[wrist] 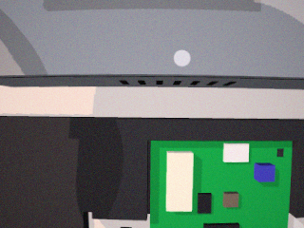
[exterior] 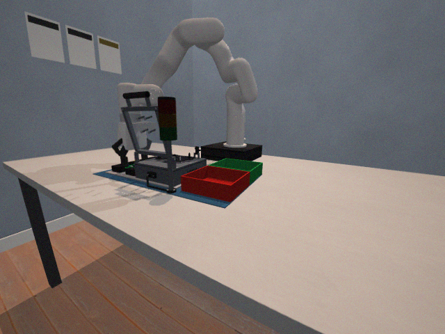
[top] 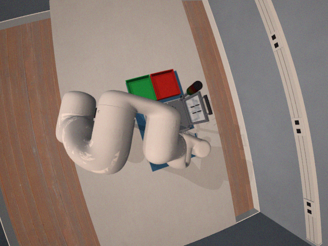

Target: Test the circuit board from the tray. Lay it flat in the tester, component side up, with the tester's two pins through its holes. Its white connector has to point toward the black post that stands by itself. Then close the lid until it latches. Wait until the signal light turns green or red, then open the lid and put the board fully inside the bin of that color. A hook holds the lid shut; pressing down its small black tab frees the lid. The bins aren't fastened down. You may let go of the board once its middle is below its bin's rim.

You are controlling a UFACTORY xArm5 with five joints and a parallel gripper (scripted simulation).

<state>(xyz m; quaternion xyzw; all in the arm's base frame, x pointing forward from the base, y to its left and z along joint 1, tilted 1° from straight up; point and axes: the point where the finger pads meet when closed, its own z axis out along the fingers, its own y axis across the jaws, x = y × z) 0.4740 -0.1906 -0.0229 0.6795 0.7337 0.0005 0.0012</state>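
The green circuit board is 2 cm below my hand. Round my hand: black block (12 cm behind, 22 cm to the left, 5 cm above); then red bin (2 cm behind, 37 cm to the left, 2 cm below); then green bin (17 cm behind, 36 cm to the left, 2 cm below).
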